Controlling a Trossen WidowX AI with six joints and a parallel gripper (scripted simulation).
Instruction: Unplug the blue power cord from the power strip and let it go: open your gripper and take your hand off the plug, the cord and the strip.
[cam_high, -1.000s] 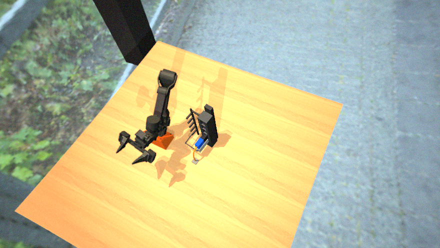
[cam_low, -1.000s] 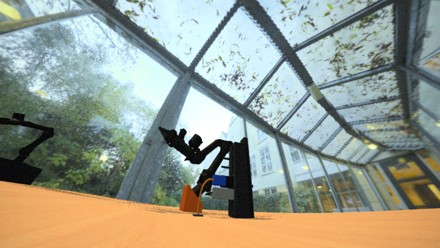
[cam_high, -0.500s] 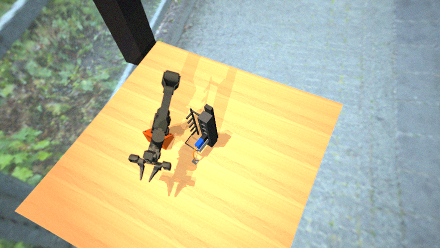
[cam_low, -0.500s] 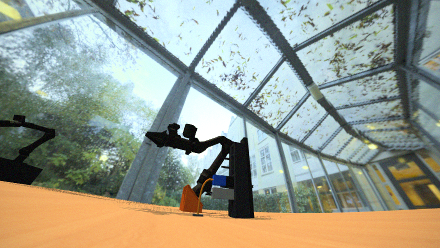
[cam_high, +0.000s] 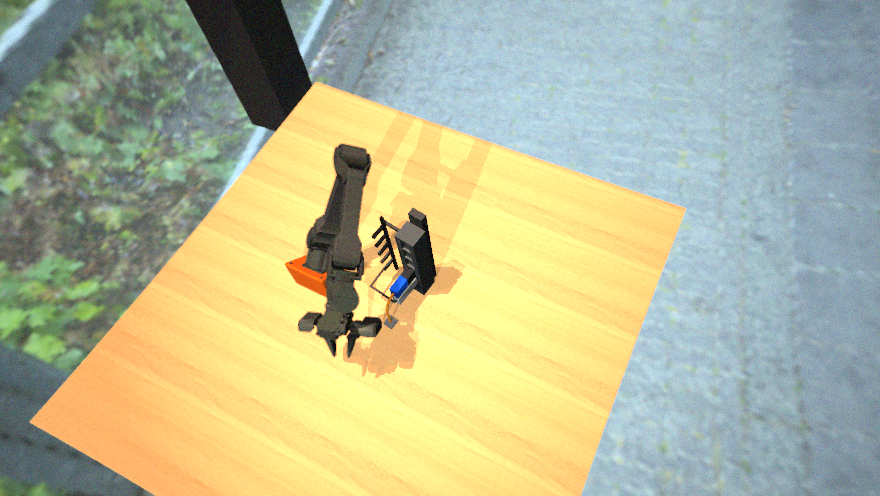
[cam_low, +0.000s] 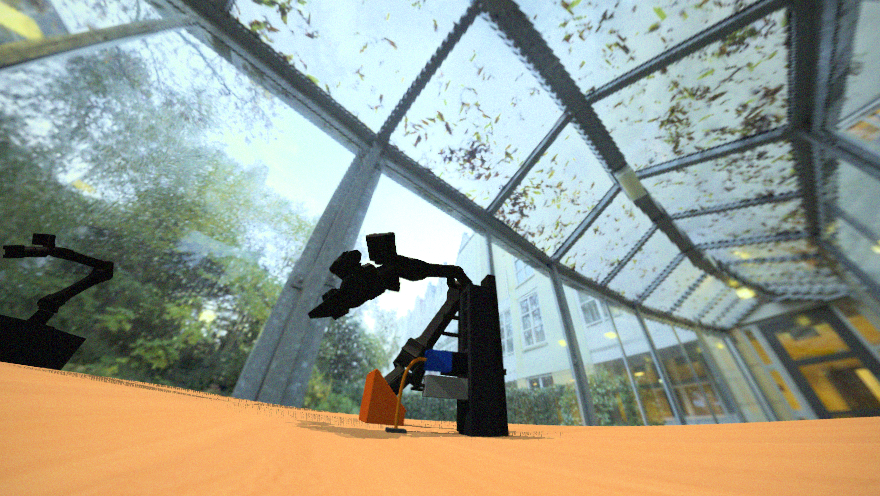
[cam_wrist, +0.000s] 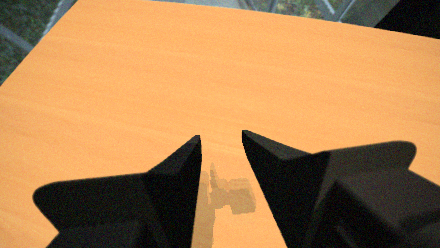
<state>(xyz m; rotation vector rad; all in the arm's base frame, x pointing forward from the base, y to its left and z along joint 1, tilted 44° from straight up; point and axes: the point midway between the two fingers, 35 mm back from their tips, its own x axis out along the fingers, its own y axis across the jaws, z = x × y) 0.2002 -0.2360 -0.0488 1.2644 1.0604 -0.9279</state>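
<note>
My gripper tip is now 25 cm to the right of the blue plug, 4 cm short of it and 4 cm above it. The rest, counted from my gripper tip: black power strip (32 cm to the left, 6 cm ahead, 2 cm below).
</note>
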